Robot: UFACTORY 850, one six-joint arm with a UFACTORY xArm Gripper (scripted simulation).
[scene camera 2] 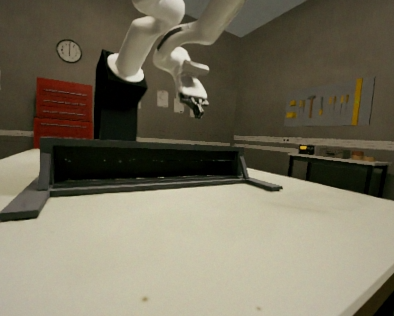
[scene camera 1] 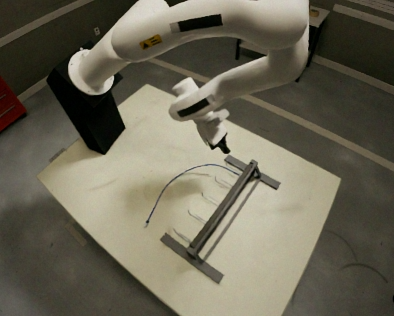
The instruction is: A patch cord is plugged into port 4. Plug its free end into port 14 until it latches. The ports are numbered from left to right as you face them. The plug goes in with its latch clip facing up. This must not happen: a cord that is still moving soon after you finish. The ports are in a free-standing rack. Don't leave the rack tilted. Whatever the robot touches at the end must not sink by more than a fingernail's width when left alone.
Path:
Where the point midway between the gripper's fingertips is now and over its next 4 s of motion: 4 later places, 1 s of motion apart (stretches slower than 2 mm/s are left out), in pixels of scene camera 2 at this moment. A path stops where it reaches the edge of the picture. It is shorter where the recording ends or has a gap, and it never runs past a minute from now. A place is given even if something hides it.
My gripper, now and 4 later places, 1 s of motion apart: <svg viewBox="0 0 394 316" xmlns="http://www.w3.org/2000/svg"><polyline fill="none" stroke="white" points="199,116 195,105 178,101 168,102 170,111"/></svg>

